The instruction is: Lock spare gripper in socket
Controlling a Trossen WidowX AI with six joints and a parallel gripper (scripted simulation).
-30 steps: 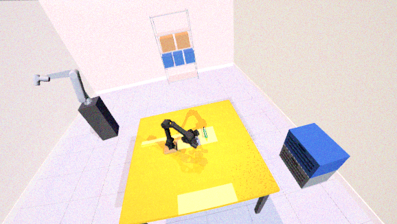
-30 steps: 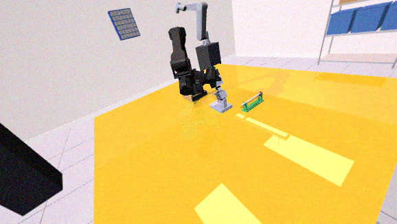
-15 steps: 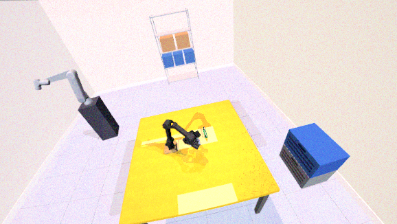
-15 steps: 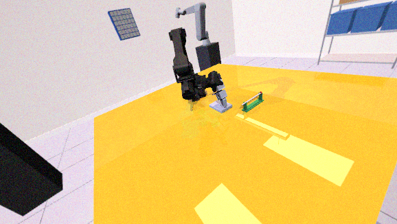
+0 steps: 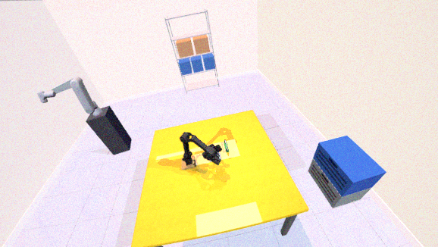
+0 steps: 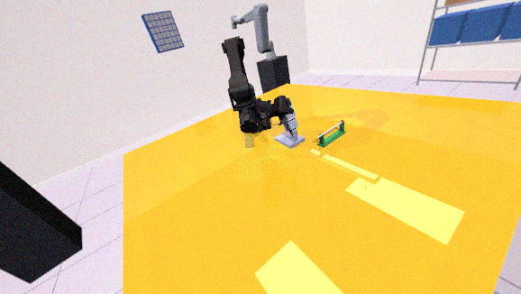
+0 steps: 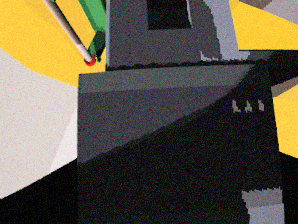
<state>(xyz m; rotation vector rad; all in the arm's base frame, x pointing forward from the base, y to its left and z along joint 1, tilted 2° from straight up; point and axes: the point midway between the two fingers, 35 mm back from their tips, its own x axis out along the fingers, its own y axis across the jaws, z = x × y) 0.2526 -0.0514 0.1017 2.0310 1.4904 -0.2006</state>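
Right now my gripper tip is 1 cm to the left of the spare gripper. The rest, counted from my gripper tip: green cradle: 14 cm ahead, 7 cm to the left, 10 cm below; then mount: 1 cm to the right, 7 cm below.
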